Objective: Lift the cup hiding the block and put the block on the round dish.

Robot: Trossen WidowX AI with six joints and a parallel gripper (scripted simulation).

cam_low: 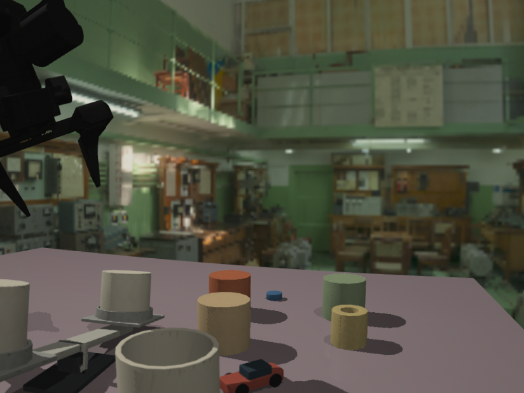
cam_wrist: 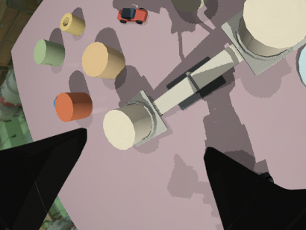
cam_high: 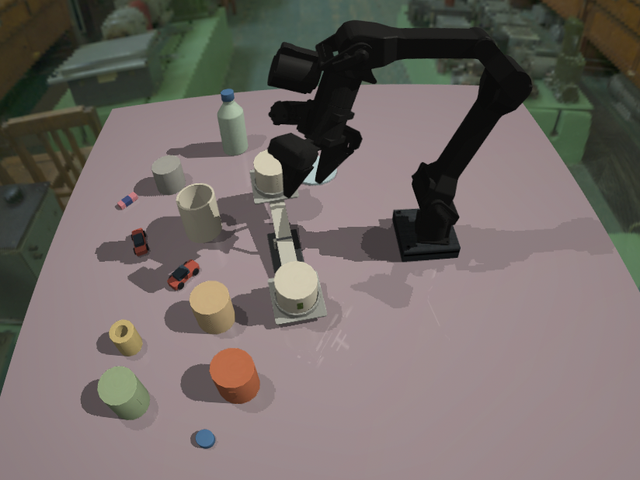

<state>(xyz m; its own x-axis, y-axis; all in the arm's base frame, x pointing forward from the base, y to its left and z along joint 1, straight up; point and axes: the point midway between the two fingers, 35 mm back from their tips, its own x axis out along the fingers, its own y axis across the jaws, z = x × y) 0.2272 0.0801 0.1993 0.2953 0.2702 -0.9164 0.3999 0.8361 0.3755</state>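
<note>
Now: the pale green block 9 cm to the left of my gripper tip and 16 cm below it. Round my gripper tip: tan cylinder 16 cm ahead, 14 cm to the left, 16 cm below; then orange cylinder 8 cm ahead, 28 cm to the left, 16 cm below; then cream cup 9 cm ahead, 16 cm to the right, 9 cm below.
</note>
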